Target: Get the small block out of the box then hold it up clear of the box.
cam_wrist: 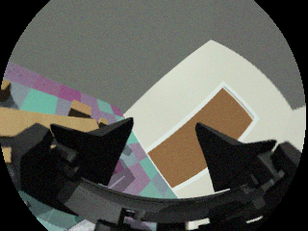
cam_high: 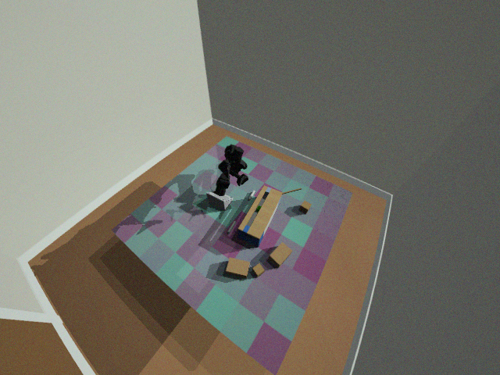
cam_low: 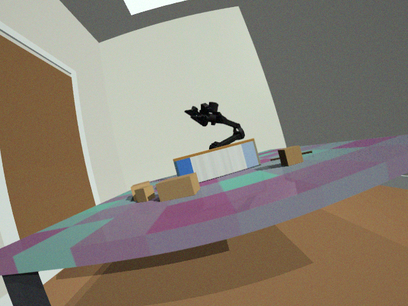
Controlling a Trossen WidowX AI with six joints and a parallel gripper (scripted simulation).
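Right now my gripper tip is 32 cm above the long box, 12 cm short of it and 7 cm to the right of it. The rest, counted from my gripper tip: thin stick (41 cm to the left, 37 cm below, 24 cm ahead); green block (29 cm below, 13 cm ahead, 9 cm to the left); tan cube (39 cm ahead, 35 cm below, 32 cm to the left).
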